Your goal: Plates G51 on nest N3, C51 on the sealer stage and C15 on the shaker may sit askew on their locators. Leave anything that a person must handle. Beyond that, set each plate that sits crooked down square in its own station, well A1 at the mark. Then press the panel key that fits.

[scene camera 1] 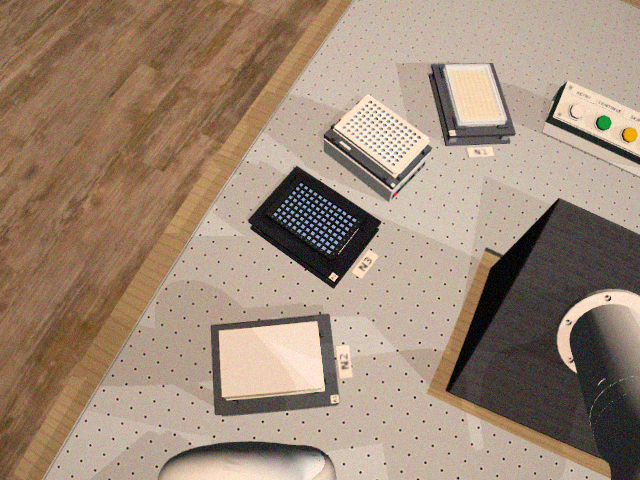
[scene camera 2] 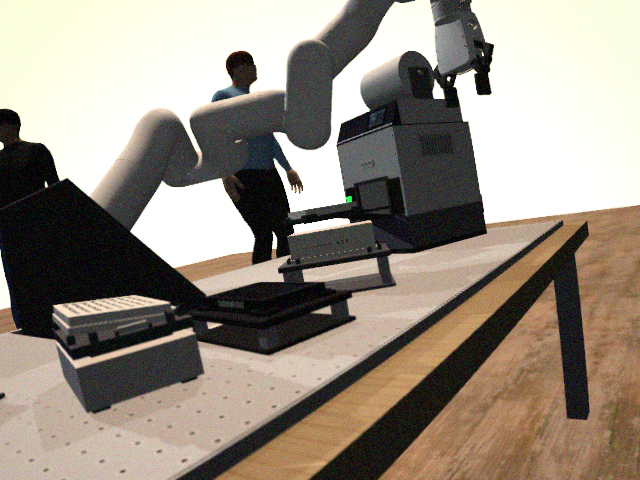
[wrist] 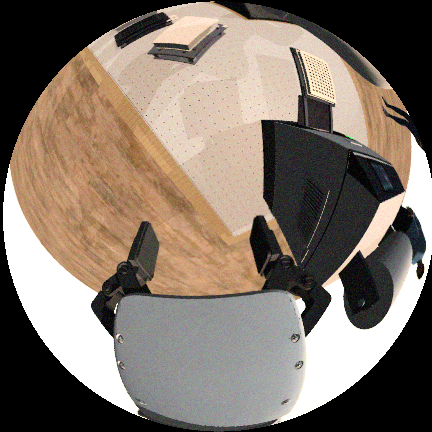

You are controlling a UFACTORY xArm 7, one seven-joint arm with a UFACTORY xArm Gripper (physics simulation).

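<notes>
Plate G51 (scene camera 1: 316,219) (scene camera 2: 268,294), dark with blue wells, lies on nest N3 (scene camera 1: 323,272); its dark outline makes its seating hard to tell. Pale plate C15 (scene camera 1: 382,135) (scene camera 2: 113,310) is on the shaker (scene camera 1: 355,166) (scene camera 2: 129,367); in scene camera 2 it slopes against the shaker top, with a wedge beneath. Pale plate C51 (wrist: 320,77) is on the sealer stage, out in front of the sealer (scene camera 2: 434,170) (wrist: 310,175); its seating is too small to judge. My gripper (scene camera 2: 467,91) (wrist: 201,230) is open and empty, high beside the sealer. The panel (scene camera 1: 591,105) shows white, green and yellow keys.
A pale block-like plate (scene camera 1: 271,359) (scene camera 2: 330,241) (wrist: 185,32) sits on nest N2. A clear-edged plate (scene camera 1: 475,95) sits on nest N1. A roll (scene camera 2: 395,80) (wrist: 372,295) tops the sealer. Two people (scene camera 2: 248,155) (scene camera 2: 25,160) stand behind the table. The dark arm pedestal (scene camera 1: 532,330) stands at right.
</notes>
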